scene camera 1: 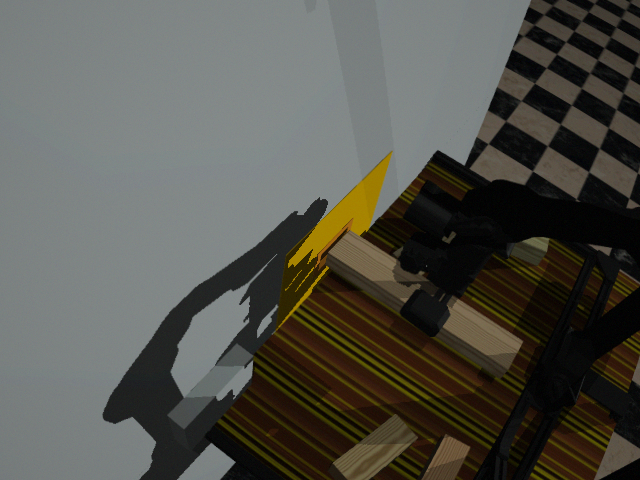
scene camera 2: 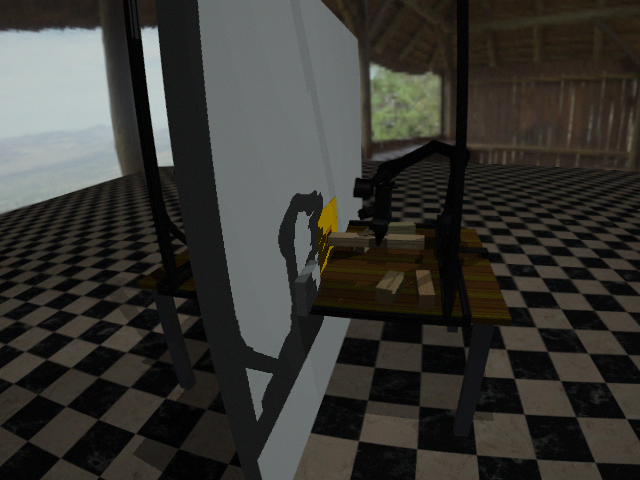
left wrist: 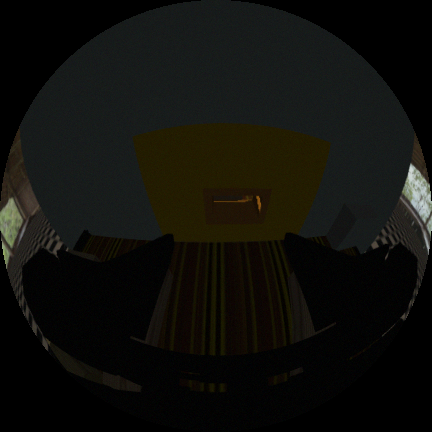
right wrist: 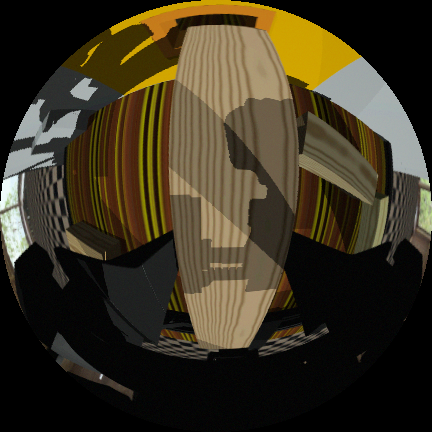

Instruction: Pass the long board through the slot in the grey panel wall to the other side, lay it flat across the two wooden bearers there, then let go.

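Frame: origin at the left arm's base, x ahead, y left, z up, level; centimetres.
Seen in the pictures: left gripper, fingertip midpoint: [left wrist: 230, 239]; right gripper, fingertip midpoint: [scene camera 2: 378, 242] [right wrist: 230, 232]; right arm's base at its link origin: [scene camera 1: 546, 395].
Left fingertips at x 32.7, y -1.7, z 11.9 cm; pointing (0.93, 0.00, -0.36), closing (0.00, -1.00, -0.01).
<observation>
Pixels of each thing's middle, then the offset from my left fingertips to it. "spot": a spot on its surface instead.
- long board at the middle of its body: [right wrist: 232, 225] [scene camera 1: 424, 303] [scene camera 2: 376, 240] dx +32.6, dy -0.4, dz -6.0 cm
- yellow patch at a spot on its surface: [scene camera 1: 361, 201] spot: dx +15.6, dy +4.7, dz +0.6 cm
- wooden block at the middle of its body: [right wrist: 339, 164] [scene camera 1: 427, 250] [scene camera 2: 366, 239] dx +27.0, dy +13.5, dz -11.3 cm
- pale greenish block at the middle of its body: [scene camera 1: 506, 233] [right wrist: 370, 236] [scene camera 2: 395, 229] dx +37.7, dy +28.4, dz -11.4 cm
- grey block at a spot on its surface: [scene camera 1: 217, 379] spot: dx +17.1, dy -31.3, dz -3.8 cm
The long board [scene camera 1: 369, 263] [scene camera 2: 351, 239] [right wrist: 210, 125] is level above the striped table, its far end close to the slot mouth. My right gripper [scene camera 1: 421, 286] [scene camera 2: 379, 230] [right wrist: 230, 232] is shut on it around its middle. The slot's orange border [left wrist: 235, 192] [right wrist: 265, 20] sits in a yellow patch [scene camera 1: 361, 201] on the grey panel wall [scene camera 1: 155, 103] [scene camera 2: 258, 129] [left wrist: 215, 75]. On the other side, my left gripper [left wrist: 230, 239] is open and empty, facing the slot. Parts of the two wooden bearers [left wrist: 159, 310] [left wrist: 301, 310] show inside its fingers; the fingers hide the rest.
Two loose wooden blocks [scene camera 1: 374, 446] [scene camera 1: 447, 457] [scene camera 2: 390, 285] [scene camera 2: 424, 286] lie on the right arm's side. A wooden block [right wrist: 340, 155] and a pale greenish block [scene camera 1: 532, 248] lie across the board from them. A grey block [scene camera 1: 217, 379] [scene camera 2: 305, 289] juts from the wall.
</observation>
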